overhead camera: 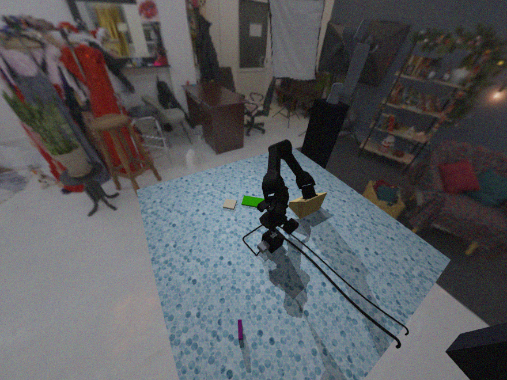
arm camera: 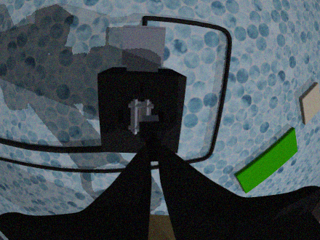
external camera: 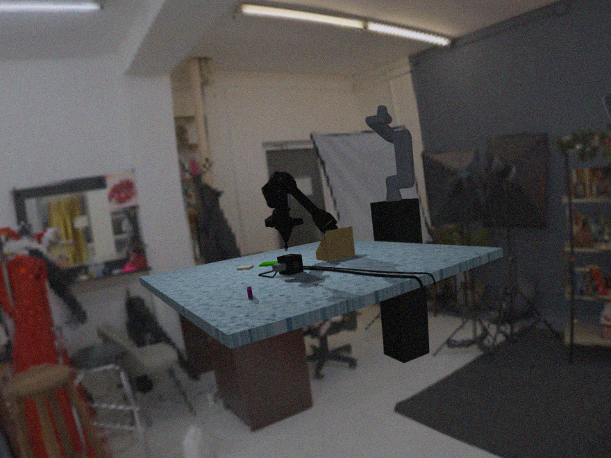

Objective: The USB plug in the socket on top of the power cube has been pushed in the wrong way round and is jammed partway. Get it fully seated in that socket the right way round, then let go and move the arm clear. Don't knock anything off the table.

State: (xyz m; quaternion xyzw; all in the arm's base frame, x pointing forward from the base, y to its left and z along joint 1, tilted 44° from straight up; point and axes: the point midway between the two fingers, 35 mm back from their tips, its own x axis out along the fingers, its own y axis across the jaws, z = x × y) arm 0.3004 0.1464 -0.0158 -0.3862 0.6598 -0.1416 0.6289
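Now: the USB plug 2 cm below my gripper tip. Round my gripper tip: green block: 5 cm behind, 28 cm to the right, 13 cm below; then tan tile: 10 cm ahead, 33 cm to the right, 13 cm below; then USB socket: 1 cm to the left, 6 cm below.
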